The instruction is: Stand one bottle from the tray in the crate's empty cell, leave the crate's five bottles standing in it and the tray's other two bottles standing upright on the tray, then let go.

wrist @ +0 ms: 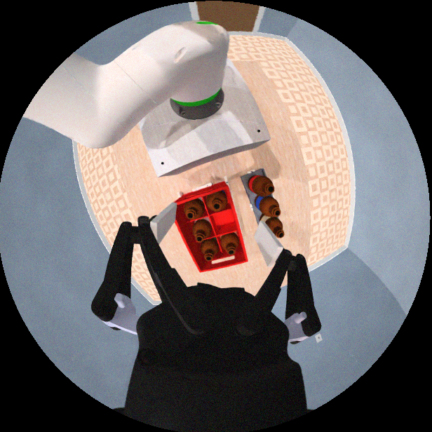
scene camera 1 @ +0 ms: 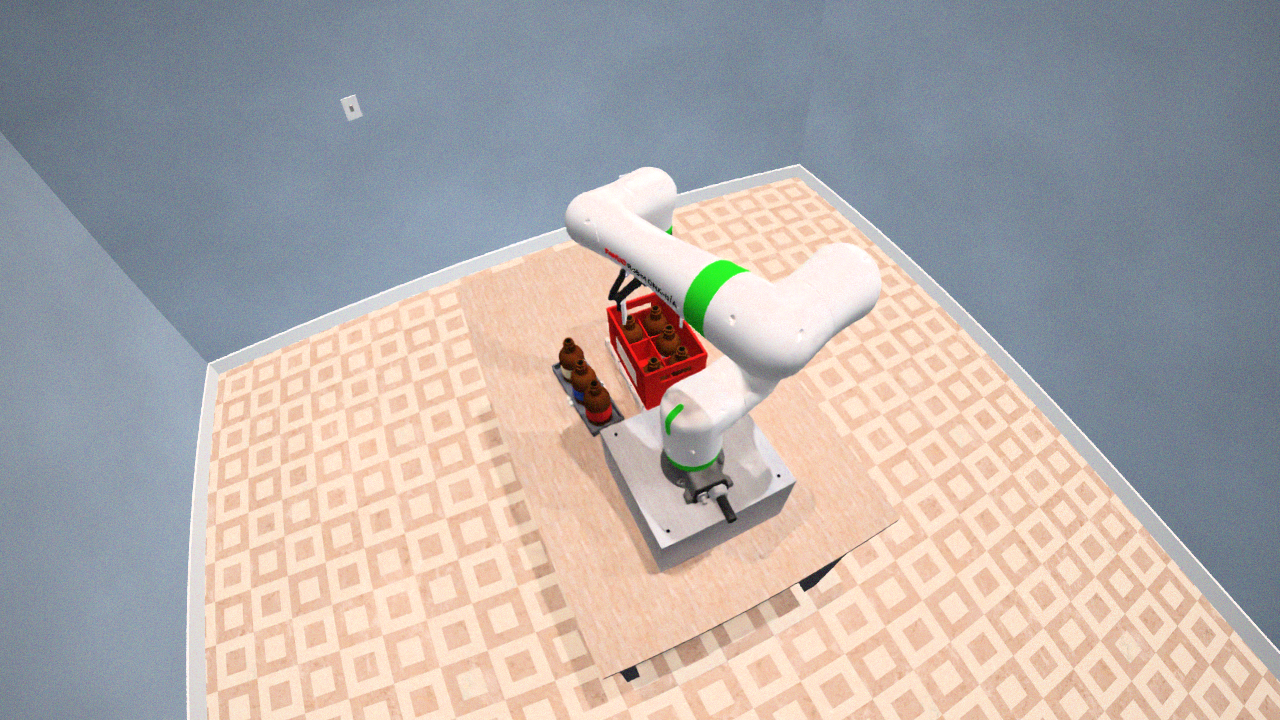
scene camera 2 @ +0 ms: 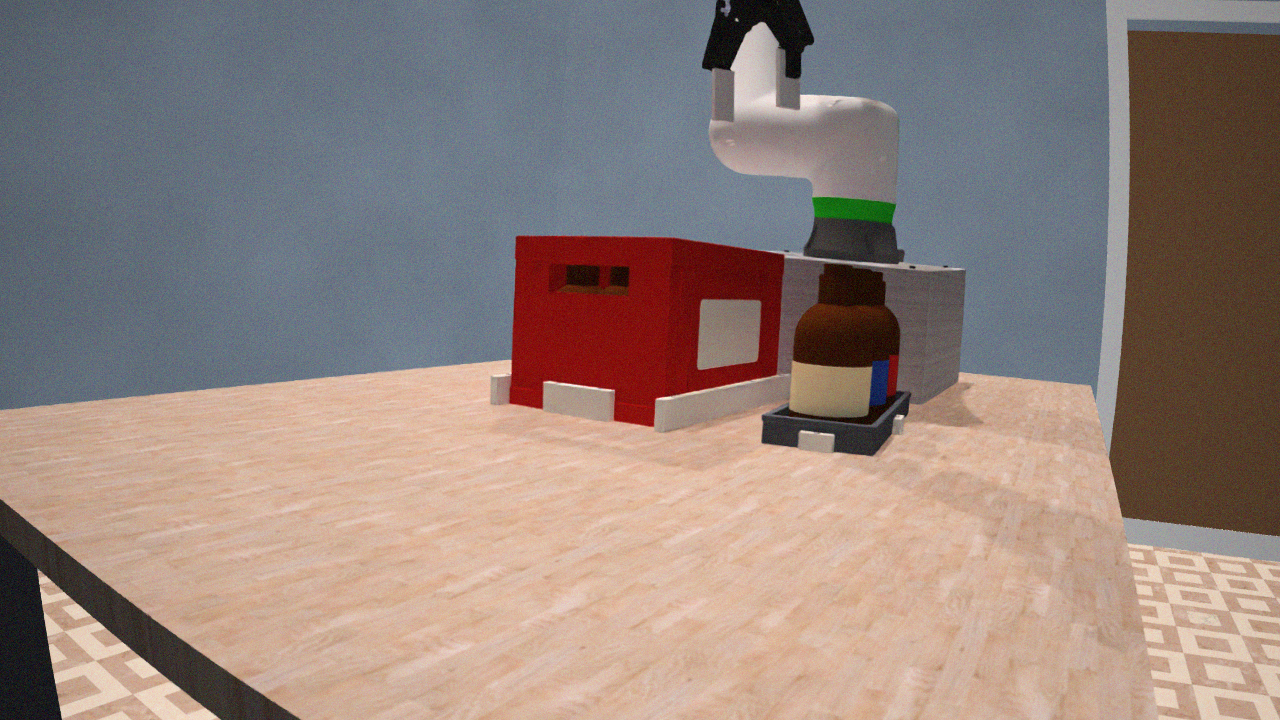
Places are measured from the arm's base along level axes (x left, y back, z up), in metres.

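Where they show: gripper, fingertip midpoint: (scene camera 1: pixel 653 322) (scene camera 2: pixel 753 115); arm's base at its link origin: (scene camera 1: pixel 692 461) (scene camera 2: pixel 851 259).
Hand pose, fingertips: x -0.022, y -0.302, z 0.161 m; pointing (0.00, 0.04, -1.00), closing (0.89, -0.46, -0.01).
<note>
Each offset is from my fingertips to the top centre of the thing. "spot": to the spot under its first point. Level surfaces: height alone.
The red crate @[dz -0.170, dx -0.050, dy -0.116 m] (scene camera 1: pixel 659 392) (scene camera 2: pixel 590 358) (wrist: pixel 238 225) holds five brown bottles standing. Its empty cell (wrist: pixel 223 220) is in the middle row, on the tray's side. The dark tray (scene camera 1: pixel 609 428) (scene camera 2: pixel 776 431) (wrist: pixel 247 181) holds three upright brown bottles in a row: red-labelled @[dz -0.185, dx +0.162, dy -0.014 m] (scene camera 1: pixel 597 404) (wrist: pixel 260 185) nearest the robot base, blue-labelled @[dz -0.185, dx +0.176, dy -0.095 m] (scene camera 1: pixel 582 380) (wrist: pixel 268 205) in the middle, cream-labelled @[dz -0.185, dx +0.187, dy -0.183 m] (scene camera 1: pixel 570 358) (scene camera 2: pixel 830 386) (wrist: pixel 275 226) at the far end. My gripper (scene camera 1: pixel 652 317) (scene camera 2: pixel 755 111) (wrist: pixel 217 220) is open and empty, pointing down high above the crate. In the wrist view a finger pad partly overlaps the cream-labelled bottle.
Low pale stops @[spot: dz -0.330, dx +0.056, dy -0.161 m] (scene camera 2: pixel 716 404) stand around the crate's foot, and small pale clips @[spot: dz -0.336, dx +0.200, dy -0.242 m] (scene camera 2: pixel 815 441) hold the tray. The grey base block (scene camera 1: pixel 698 501) (scene camera 2: pixel 930 331) (wrist: pixel 210 150) stands behind the crate and tray. All stand on the wooden table @[dz -0.345 m] (scene camera 1: pixel 608 573) (scene camera 2: pixel 554 555).
</note>
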